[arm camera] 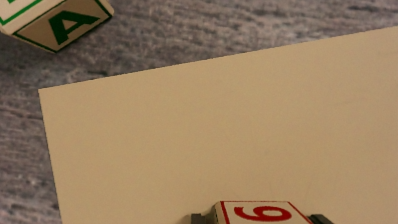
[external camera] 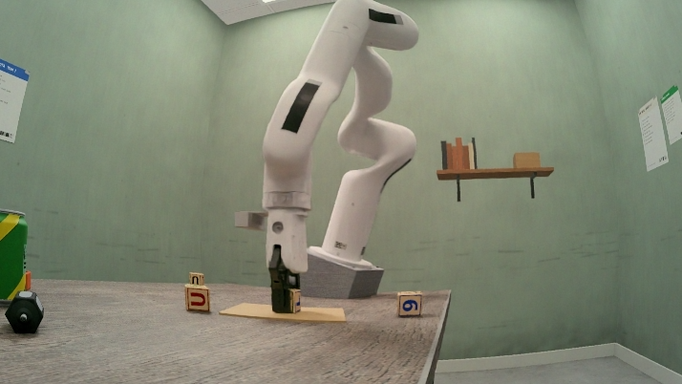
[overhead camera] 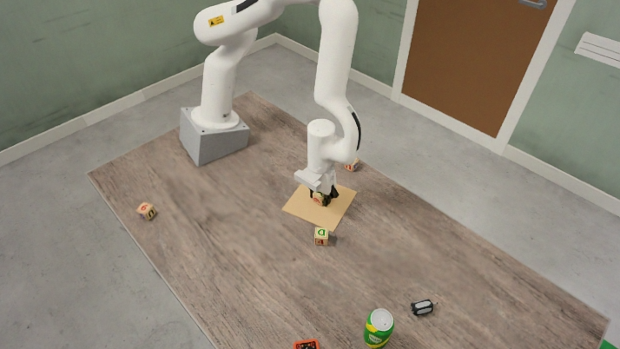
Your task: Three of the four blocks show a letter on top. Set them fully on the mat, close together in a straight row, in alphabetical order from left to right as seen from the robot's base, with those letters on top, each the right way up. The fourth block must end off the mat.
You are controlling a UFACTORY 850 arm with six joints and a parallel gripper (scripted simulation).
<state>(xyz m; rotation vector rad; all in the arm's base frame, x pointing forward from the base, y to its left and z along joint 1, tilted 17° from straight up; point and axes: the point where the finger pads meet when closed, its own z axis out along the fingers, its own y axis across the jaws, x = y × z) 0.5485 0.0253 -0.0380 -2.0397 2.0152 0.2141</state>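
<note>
Right now the tan mat is 20 mm below my hand. Round my hand: D block: 110 mm ahead, 120 mm to the right; then black object: 480 mm ahead, 120 mm to the right, 10 mm below; then green can: 420 mm ahead, 270 mm to the right, 40 mm above.
</note>
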